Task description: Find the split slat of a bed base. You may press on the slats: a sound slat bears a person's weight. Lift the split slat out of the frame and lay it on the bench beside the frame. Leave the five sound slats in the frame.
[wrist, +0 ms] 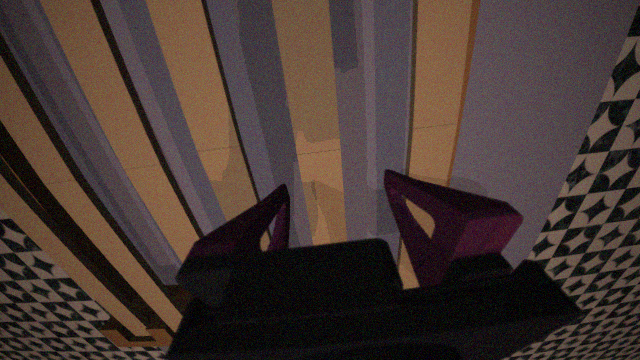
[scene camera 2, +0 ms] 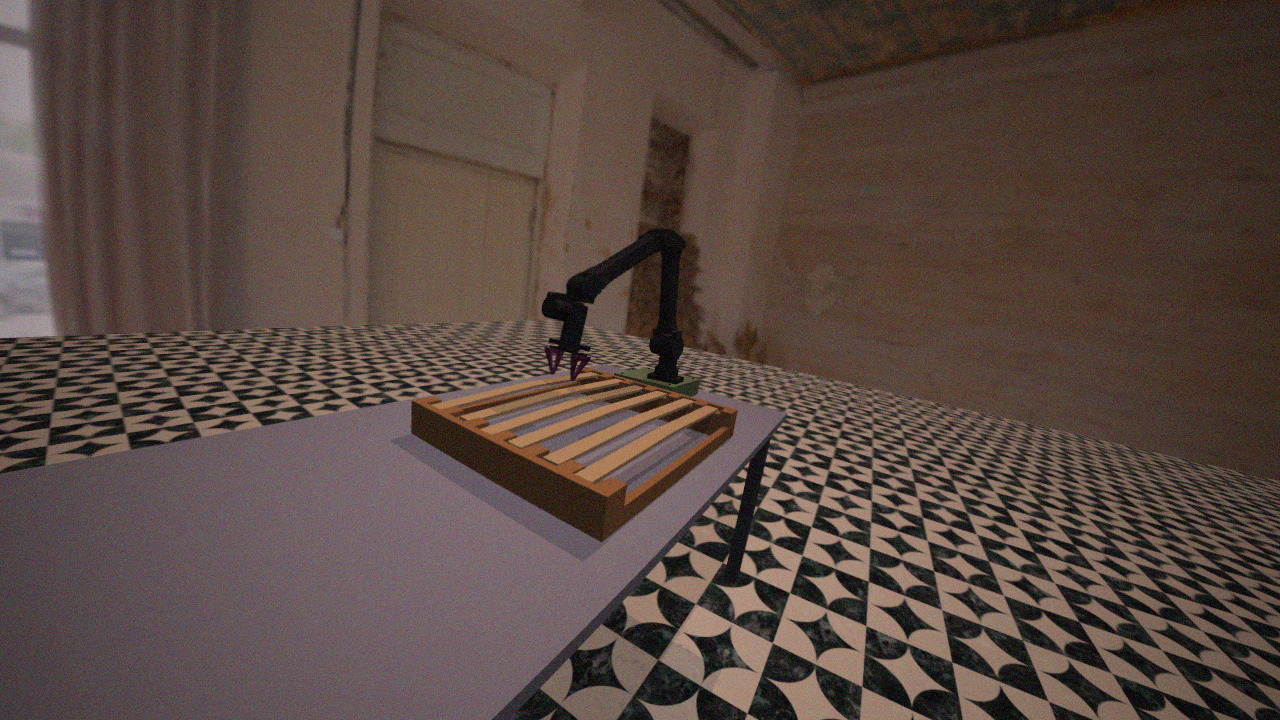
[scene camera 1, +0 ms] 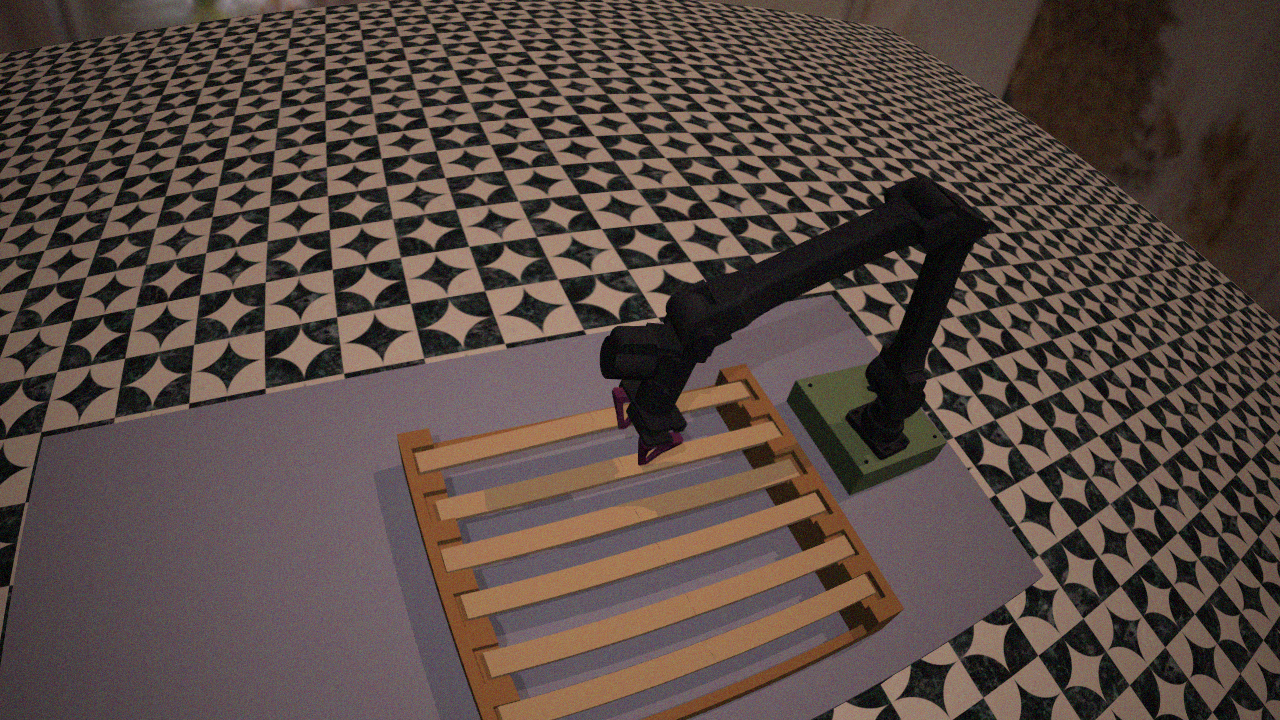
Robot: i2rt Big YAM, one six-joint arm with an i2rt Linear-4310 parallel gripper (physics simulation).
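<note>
The bed base frame (scene camera 1: pixel 415 439) (scene camera 2: pixel 510 470) lies on the mauve bench (scene camera 1: pixel 223 555) (scene camera 2: pixel 268 555), with several slats seated across it. My gripper (scene camera 1: pixel 633 443) (scene camera 2: pixel 563 375) (wrist: pixel 335 183) is open and empty, pointing down above the frame. Its purple fingertips stand on either side of the second slat from the far edge (scene camera 1: pixel 537 488) (wrist: pixel 315 100); their exact height over it is unclear. The far-edge slat (scene camera 1: pixel 501 442) (wrist: pixel 440 75) is beyond one finger and the third slat (scene camera 1: pixel 537 536) (wrist: pixel 200 75) beyond the other. Similar thin cross lines show on several slats; no split is discernible.
The green base block (scene camera 1: pixel 827 429) (scene camera 2: pixel 684 385) of the arm stands beside the frame's right rail. The bench extends to the left of the frame in scene camera 1. The arm reaches over the frame's far right corner.
</note>
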